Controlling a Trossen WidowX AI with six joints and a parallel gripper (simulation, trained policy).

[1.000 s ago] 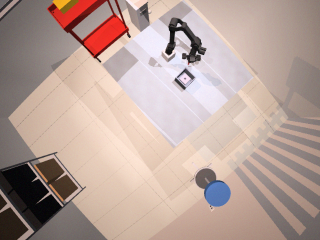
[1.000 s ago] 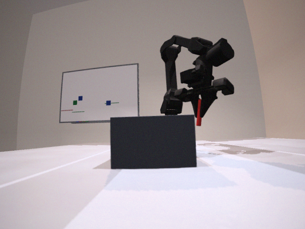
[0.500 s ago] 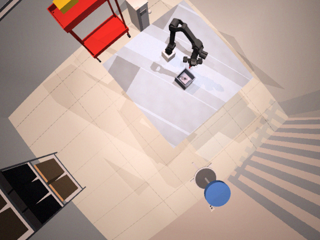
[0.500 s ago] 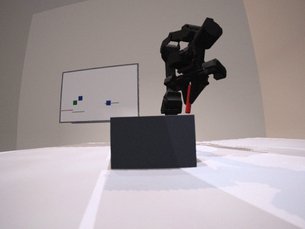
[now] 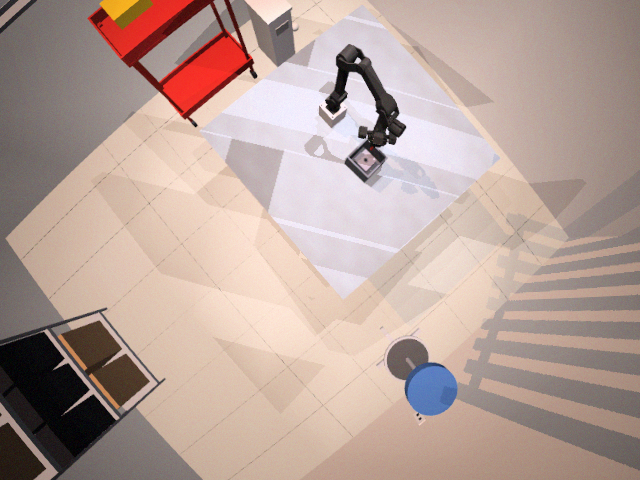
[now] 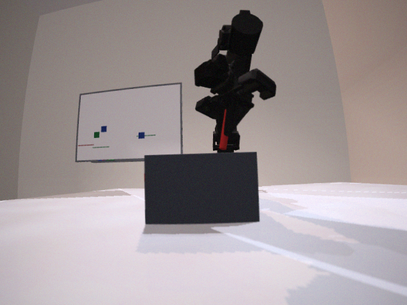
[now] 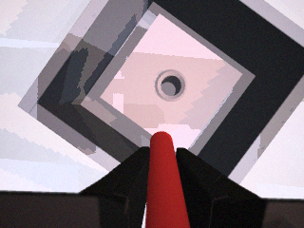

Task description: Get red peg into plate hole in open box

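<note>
Now: the red peg 10 mm above my gripper tip. The rest, counted from my gripper tip: dark box 110 mm below, 40 mm to the right, 20 mm ahead.
</note>
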